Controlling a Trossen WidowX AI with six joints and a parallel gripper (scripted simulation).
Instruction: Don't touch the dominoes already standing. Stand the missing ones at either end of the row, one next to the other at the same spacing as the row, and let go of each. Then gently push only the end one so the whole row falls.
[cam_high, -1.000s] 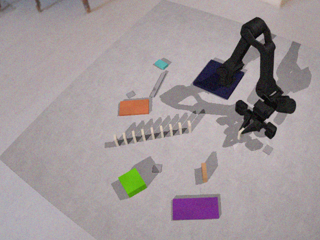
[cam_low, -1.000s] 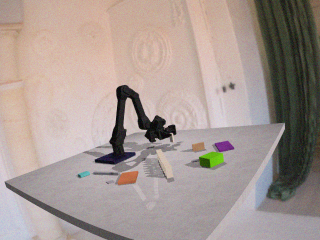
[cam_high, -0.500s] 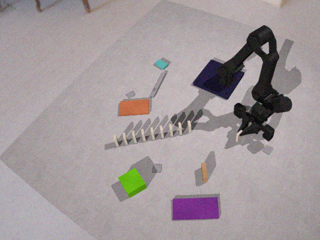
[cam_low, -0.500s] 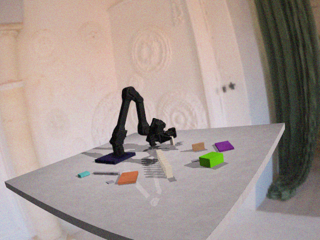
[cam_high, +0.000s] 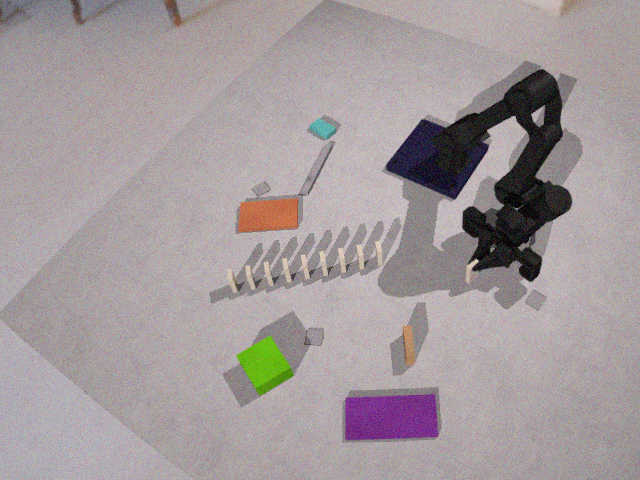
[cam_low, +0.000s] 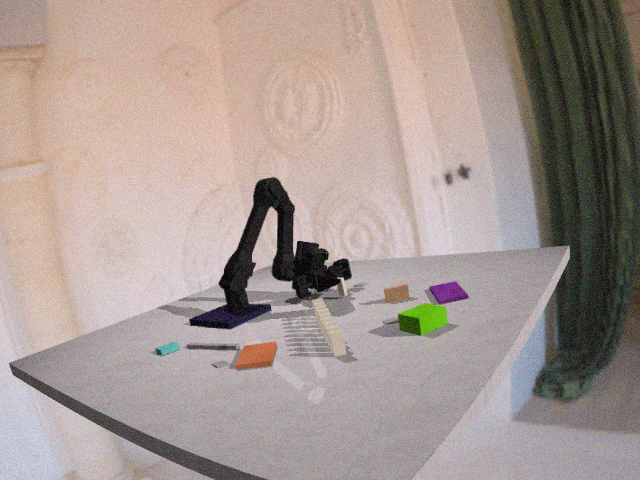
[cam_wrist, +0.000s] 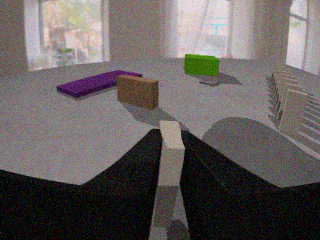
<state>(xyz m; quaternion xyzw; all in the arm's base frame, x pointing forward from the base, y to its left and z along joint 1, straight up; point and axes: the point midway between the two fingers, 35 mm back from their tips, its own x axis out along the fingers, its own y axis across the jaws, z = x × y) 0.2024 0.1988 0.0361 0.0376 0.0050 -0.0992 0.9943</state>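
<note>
The tan block is 190 mm ahead of my gripper tip, 10 mm to the right of it and 30 mm below it. Round my gripper tip: green cube (380 mm ahead, 190 mm to the right, 30 mm below); then purple slab (310 mm ahead, 50 mm to the left, 50 mm below); then grey bar (50 mm behind, 430 mm to the right, 50 mm below).
</note>
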